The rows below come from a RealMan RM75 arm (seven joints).
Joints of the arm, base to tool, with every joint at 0 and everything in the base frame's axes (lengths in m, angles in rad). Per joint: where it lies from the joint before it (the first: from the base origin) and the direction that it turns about. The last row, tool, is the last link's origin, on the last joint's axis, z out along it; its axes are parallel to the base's.
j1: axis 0 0 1 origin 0.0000 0.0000 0.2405
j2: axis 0 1 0 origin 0.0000 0.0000 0.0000
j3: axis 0 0 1 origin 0.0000 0.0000 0.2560
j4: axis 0 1 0 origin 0.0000 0.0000 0.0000
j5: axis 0 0 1 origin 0.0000 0.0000 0.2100
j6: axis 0 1 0 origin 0.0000 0.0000 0.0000
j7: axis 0 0 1 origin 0.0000 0.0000 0.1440
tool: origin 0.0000 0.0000 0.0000
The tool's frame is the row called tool.
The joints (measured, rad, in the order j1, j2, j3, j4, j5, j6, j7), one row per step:
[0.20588, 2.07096, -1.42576, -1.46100, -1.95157, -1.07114, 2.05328]
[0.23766, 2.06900, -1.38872, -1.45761, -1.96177, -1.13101, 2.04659]
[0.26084, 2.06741, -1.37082, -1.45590, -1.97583, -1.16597, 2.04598]
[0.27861, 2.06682, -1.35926, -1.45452, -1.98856, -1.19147, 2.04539]
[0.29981, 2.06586, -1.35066, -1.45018, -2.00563, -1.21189, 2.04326]
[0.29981, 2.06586, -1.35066, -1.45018, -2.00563, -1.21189, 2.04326]
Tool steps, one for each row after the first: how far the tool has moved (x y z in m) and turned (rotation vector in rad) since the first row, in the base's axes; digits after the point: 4 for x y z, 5 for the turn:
[-0.0039, 0.0026, 0.0046, -0.02741, -0.01158, 0.02358]
[-0.0071, 0.0045, 0.0064, -0.04644, -0.02582, 0.03981]
[-0.0097, 0.0059, 0.0072, -0.06159, -0.03855, 0.05249]
[-0.0124, 0.0081, 0.0073, -0.07506, -0.05687, 0.06713]
[-0.0124, 0.0081, 0.0073, -0.07506, -0.05687, 0.06713]

